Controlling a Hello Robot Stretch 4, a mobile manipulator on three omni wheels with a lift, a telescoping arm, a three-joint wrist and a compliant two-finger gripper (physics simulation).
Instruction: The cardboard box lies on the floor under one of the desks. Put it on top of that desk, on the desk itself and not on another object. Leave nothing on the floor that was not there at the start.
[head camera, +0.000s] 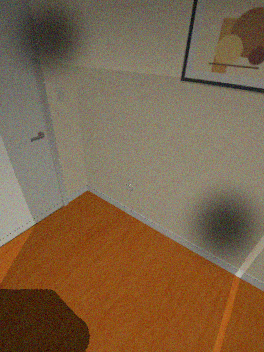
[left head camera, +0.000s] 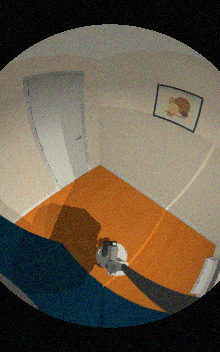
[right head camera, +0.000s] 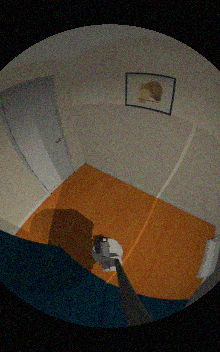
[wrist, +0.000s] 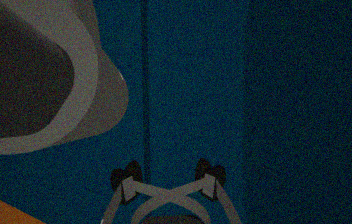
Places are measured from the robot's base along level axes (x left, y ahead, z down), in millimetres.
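Pixels of known places: gripper, between the fingertips: (left head camera: 101, 267) (right head camera: 97, 264) (wrist: 168, 172).
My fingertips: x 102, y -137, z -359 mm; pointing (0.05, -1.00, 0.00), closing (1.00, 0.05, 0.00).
Note:
Behind a point stands the place of what it marks.
The cardboard box and the desks do not show in any of the views. My gripper (wrist: 168, 172) @[x 102, y -137, z -359 mm] shows at the bottom of the wrist view with its two dark fingertips wide apart and a blue panel behind them. It is open, and no object is between the fingers.
A tall blue partition (left head camera: 75, 280) @[x 330, y -310, z -523 mm] (right head camera: 35, 265) @[x 531, y -145, z -845 mm] (wrist: 195, 100) @[x 189, y -426, z -464 mm] stands close beside me. A grey door (head camera: 25, 115) @[x 756, y 1573, z -1084 mm] (left head camera: 62, 125) @[x 881, y 1421, z -1184 mm] (right head camera: 37, 130) @[x 901, y 1396, z -1231 mm] is near the room's corner. A framed picture (head camera: 188, 45) @[x -386, y 1319, z -1586 mm] (left head camera: 156, 100) @[x -392, y 1311, z -1608 mm] (right head camera: 126, 90) @[x -392, y 1311, z -1596 mm] hangs on the wall. A pale shelf unit (left head camera: 204, 276) (right head camera: 207, 258) @[x -1774, y -882, z -72 mm] shows at the right edge.

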